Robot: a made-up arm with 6 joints.
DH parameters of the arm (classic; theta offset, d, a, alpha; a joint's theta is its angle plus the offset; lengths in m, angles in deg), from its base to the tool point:
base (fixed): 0 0.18 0 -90
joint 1: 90 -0.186 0.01 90
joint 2: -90 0.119 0.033 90
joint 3: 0 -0.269 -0.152 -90
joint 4: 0 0.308 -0.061 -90
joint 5: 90 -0.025 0.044 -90
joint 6: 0 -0.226 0.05 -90
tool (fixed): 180 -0.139 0 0
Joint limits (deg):
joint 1: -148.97..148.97
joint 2: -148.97..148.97
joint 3: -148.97..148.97
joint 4: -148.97..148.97
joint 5: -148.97..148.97
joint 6: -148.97..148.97
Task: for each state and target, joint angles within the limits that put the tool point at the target. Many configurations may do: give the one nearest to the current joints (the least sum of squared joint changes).
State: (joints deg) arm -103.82 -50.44 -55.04 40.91 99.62 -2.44
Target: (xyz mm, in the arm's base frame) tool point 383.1 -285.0 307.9
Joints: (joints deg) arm -71.74 -67.20 -12.09 59.45 76.57 11.17
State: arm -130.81 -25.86 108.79 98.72 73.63 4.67
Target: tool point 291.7 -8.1 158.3
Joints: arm -113.25 14.35 79.13 96.40 52.22 -13.83
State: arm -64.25 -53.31 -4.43 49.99 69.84 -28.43
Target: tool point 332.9 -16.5 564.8
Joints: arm -91.42 -24.65 -20.56 37.82 112.06 -7.70
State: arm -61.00 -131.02 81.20 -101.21 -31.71 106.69
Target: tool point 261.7 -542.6 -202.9
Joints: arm -44.00 -105.34 73.84 -118.95 -71.41 126.15
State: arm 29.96 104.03 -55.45 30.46 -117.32 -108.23
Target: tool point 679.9 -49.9 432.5
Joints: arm -7.41 112.41 -28.89 16.06 -121.70 -101.50
